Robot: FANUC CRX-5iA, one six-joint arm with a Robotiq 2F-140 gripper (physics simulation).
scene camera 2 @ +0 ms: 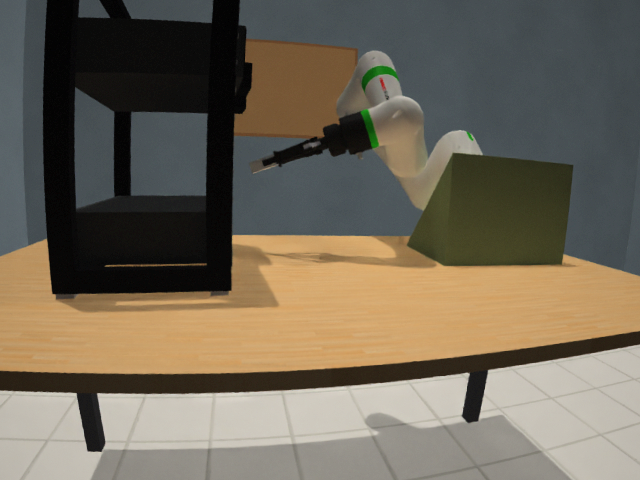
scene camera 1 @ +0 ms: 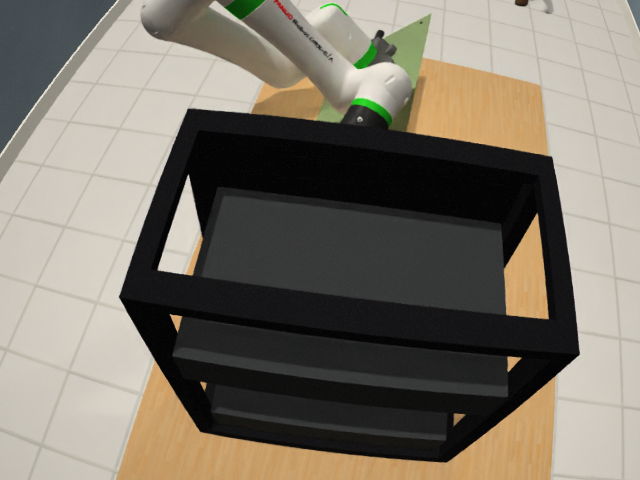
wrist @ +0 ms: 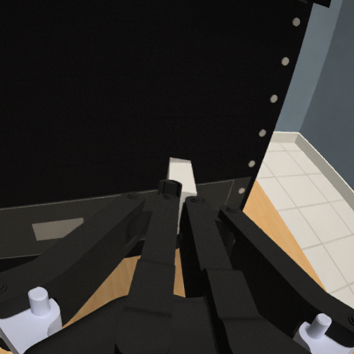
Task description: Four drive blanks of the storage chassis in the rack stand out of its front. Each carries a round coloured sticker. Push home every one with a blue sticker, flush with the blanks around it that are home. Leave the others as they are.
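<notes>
The storage chassis (scene camera 1: pixel 356 253) (scene camera 2: pixel 144 46) is a dark box high in the black rack (scene camera 1: pixel 336 322) (scene camera 2: pixel 219 155). Dark blanks (scene camera 2: pixel 247 80) stand out of its front in scene camera 2, seen edge-on; I cannot tell them apart. No coloured sticker shows in any view. My gripper (scene camera 2: pixel 253 167) (wrist: pixel 177 175) is shut and empty, its pale tips together. It points at the rack's front, slightly downward, below the chassis level and a short gap away. In scene camera 1 the rack hides the fingers.
A lower dark unit (scene camera 2: pixel 142 235) sits in the rack's bottom; in the wrist view a grey panel (wrist: pixel 15 227) with a pale label (wrist: pixel 58 228) shows low down. The rack stands on the wooden table (scene camera 1: pixel 480 113) (scene camera 2: pixel 336 320). A green wedge-shaped mount (scene camera 2: pixel 506 211) stands by the arm's base.
</notes>
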